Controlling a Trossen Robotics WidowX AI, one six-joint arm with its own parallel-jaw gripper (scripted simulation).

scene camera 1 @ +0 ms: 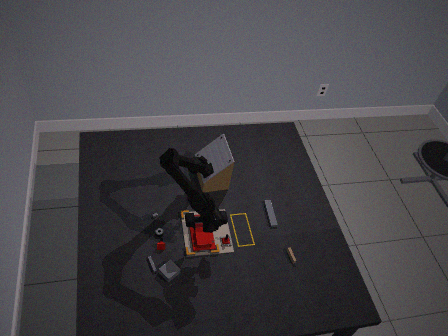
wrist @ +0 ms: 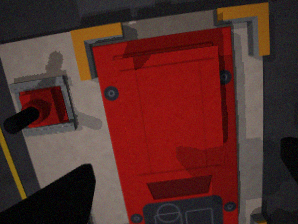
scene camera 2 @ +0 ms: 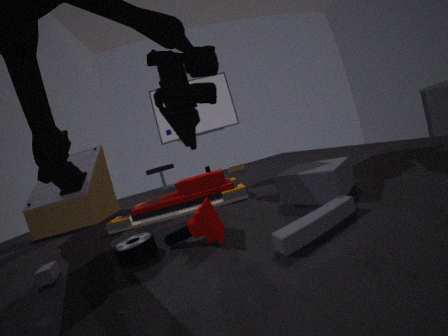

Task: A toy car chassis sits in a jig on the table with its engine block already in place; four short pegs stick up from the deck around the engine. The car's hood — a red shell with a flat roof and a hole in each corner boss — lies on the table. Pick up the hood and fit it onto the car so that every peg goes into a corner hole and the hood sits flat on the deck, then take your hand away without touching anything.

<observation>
My gripper is open, holding nothing. I also see a red hood and a jig.
My gripper is seen too in the wrist view.
</observation>
